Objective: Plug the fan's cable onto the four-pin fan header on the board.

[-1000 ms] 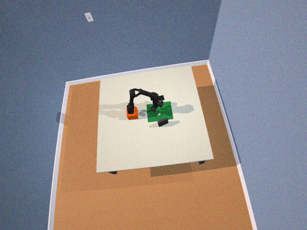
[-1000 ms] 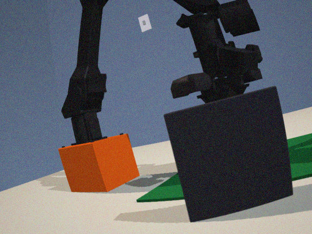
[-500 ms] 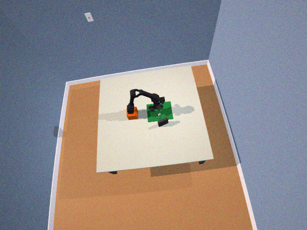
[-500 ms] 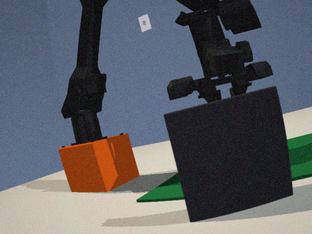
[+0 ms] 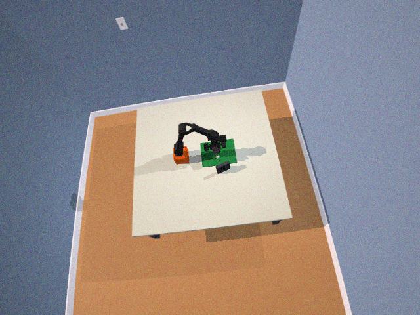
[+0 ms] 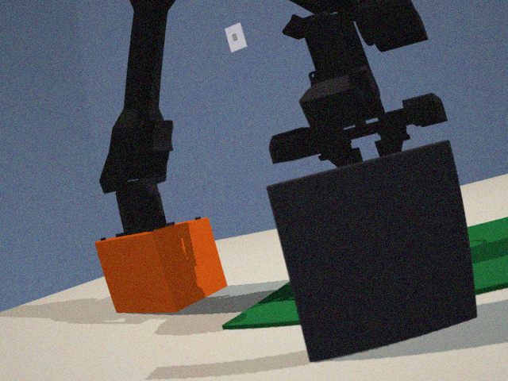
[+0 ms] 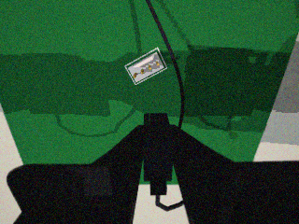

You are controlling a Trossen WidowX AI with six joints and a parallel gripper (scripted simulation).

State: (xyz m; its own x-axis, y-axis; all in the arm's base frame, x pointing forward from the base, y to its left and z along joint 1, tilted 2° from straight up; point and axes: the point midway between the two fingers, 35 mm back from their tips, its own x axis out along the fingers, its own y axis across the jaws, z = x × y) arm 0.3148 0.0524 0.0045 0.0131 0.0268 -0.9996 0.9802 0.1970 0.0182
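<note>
Now: gripper tip 60 mm above the four-pin fan header, 40 mm to the left of it and 10 mm short of it. From my gripper tip the other things lie so: black fan plug (10 mm to the left, 10 mm above); then green board (80 mm below, 20 mm ahead, 10 mm to the left); then black fan (150 mm to the right, 70 mm ahead).
</note>
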